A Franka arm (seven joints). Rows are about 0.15 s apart.
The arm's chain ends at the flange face. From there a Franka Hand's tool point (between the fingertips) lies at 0.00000 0.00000 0.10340 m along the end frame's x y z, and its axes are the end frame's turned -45 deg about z.
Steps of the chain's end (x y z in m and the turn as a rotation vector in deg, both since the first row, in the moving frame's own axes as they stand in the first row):
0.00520, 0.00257, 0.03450, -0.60, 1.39, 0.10
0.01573, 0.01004, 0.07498, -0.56, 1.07, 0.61
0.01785, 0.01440, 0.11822, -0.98, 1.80, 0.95
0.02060, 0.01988, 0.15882, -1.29, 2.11, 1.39
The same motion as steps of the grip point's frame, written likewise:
0.00287, 0.00803, 0.03446, -1.41, 0.56, 0.10
0.00466, 0.02031, 0.07496, -1.15, 0.36, 0.61
0.00346, 0.02636, 0.11815, -1.97, 0.58, 0.95
0.00150, 0.03297, 0.15872, -2.40, 0.58, 1.39

